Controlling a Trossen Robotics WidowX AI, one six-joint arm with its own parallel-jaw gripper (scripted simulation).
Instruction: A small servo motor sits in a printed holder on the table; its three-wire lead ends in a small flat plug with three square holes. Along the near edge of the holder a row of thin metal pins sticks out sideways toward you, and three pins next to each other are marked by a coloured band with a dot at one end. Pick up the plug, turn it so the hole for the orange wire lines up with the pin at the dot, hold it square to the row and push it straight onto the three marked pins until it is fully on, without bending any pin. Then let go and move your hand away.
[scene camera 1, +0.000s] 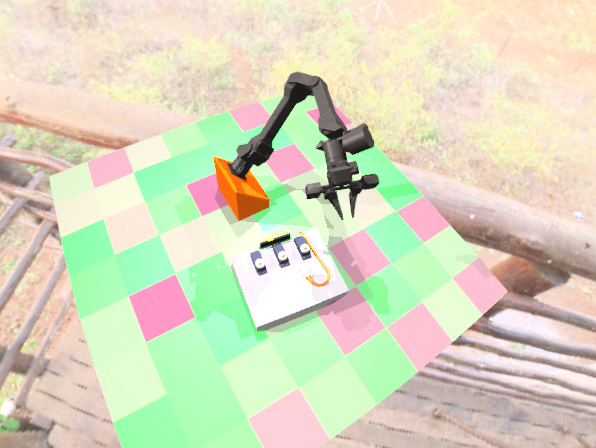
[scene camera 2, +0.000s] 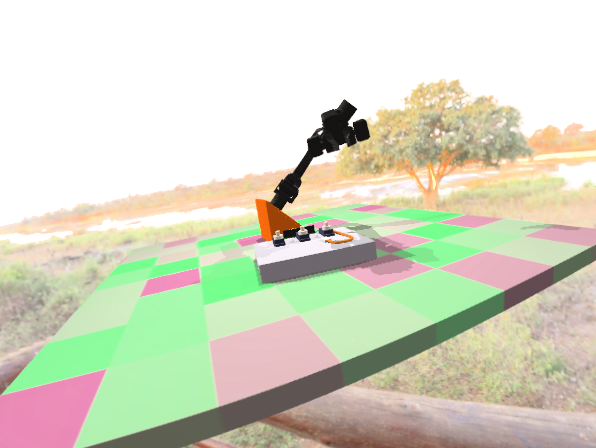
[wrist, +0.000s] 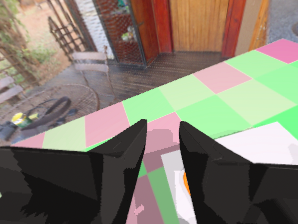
Labels:
My gripper shows in scene camera 1 (347, 219), in scene camera 2 and in the wrist view. The same spot on my gripper: (wrist: 104, 177) is (scene camera 2: 343, 131).

